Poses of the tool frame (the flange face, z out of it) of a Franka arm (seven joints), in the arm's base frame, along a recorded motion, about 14 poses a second.
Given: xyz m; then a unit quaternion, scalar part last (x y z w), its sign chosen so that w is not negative.
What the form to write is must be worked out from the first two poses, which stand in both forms.
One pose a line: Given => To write
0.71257, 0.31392, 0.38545, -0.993, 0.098, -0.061, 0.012 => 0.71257, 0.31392, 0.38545, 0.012, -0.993, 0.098, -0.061
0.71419, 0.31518, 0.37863, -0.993, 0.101, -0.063, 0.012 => 0.71419, 0.31518, 0.37863, 0.012, -0.993, 0.101, -0.063
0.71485, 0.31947, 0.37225, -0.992, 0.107, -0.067, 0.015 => 0.71485, 0.31947, 0.37225, 0.015, -0.992, 0.107, -0.067
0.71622, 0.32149, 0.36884, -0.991, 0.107, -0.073, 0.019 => 0.71622, 0.32149, 0.36884, 0.019, -0.991, 0.107, -0.073
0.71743, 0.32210, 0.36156, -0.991, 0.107, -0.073, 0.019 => 0.71743, 0.32210, 0.36156, 0.019, -0.991, 0.107, -0.073
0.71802, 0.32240, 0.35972, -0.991, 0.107, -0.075, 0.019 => 0.71802, 0.32240, 0.35972, 0.019, -0.991, 0.107, -0.075
